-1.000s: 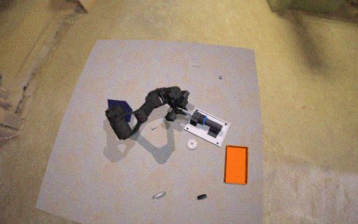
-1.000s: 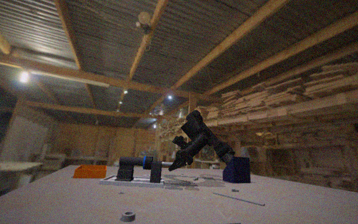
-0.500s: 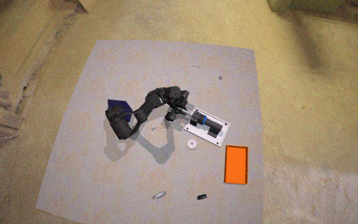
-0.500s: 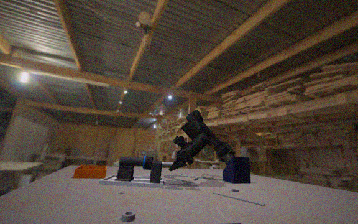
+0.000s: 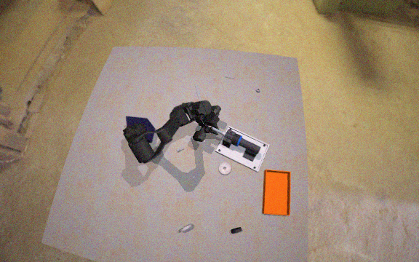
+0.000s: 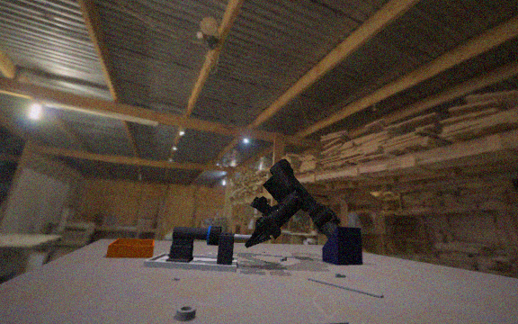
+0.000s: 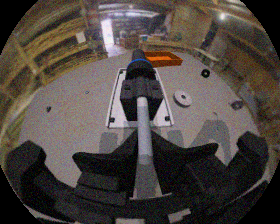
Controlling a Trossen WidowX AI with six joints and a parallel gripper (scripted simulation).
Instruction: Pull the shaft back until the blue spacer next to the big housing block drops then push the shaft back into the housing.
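Right now my gripper tip is 50 mm short of the shaft, 30 mm below it and 20 mm to the left of it. The rest, counted from my gripper tip: blue spacer 100 mm ahead, 40 mm to the right, 20 mm above; grey cylinder 450 mm to the right, 100 mm behind, 20 mm below; orange tray 300 mm ahead, 250 mm to the right, 50 mm below.
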